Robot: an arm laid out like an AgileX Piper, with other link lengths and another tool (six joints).
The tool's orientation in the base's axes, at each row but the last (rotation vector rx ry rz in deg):
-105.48 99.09 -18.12
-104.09 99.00 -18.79
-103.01 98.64 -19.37
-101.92 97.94 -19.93
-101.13 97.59 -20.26
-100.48 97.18 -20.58
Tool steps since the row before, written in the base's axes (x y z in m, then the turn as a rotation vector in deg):
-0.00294 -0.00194 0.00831 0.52 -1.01 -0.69
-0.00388 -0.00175 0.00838 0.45 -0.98 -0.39
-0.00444 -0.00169 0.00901 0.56 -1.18 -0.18
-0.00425 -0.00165 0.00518 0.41 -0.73 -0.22
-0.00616 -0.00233 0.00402 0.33 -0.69 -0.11
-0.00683 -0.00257 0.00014 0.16 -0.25 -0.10
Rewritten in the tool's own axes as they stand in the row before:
-0.00030 -0.00225 -0.00874 1.19 -0.06 0.58
-0.00065 -0.00170 -0.00922 1.09 -0.17 0.31
-0.00096 -0.00178 -0.00998 1.25 -0.39 0.16
-0.00014 0.00017 -0.00690 0.80 -0.23 0.22
0.00054 0.00225 -0.00736 0.73 -0.23 0.10
0.00162 0.00508 -0.00499 0.28 -0.08 0.11

